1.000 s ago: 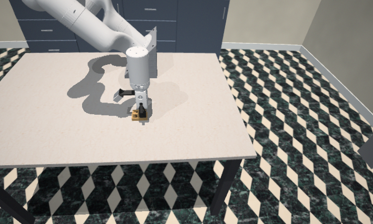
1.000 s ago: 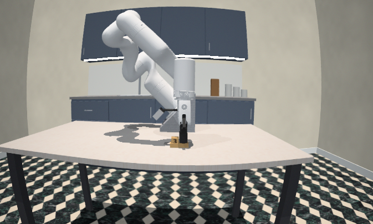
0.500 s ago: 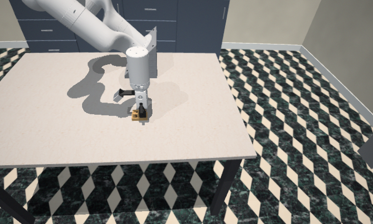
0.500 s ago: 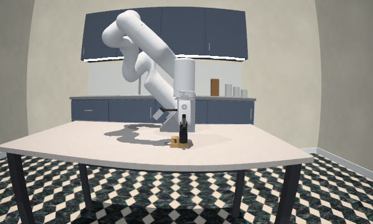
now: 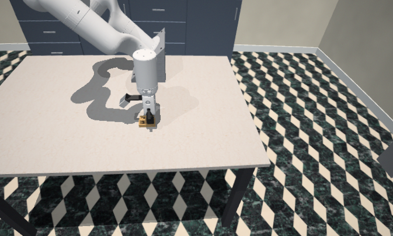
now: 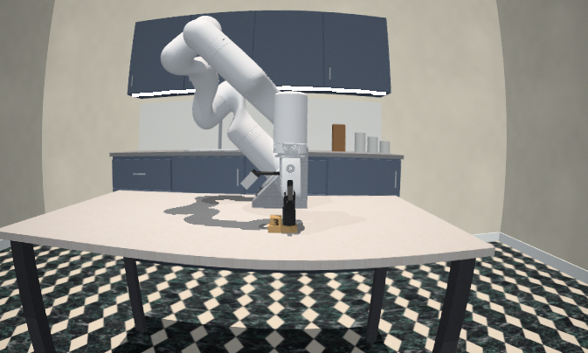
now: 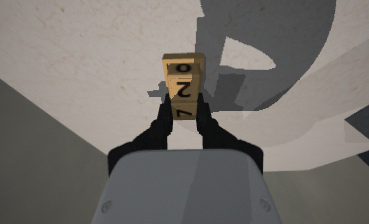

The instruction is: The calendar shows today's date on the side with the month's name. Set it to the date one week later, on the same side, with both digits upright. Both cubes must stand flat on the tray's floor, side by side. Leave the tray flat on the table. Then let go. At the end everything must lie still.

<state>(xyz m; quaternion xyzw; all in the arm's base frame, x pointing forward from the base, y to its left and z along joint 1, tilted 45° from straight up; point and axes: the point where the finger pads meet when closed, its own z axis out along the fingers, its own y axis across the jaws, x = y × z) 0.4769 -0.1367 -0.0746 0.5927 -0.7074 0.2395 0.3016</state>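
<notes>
Now: hand 30 mm above the wooden tray and 20 mm to the left of it.
</notes>
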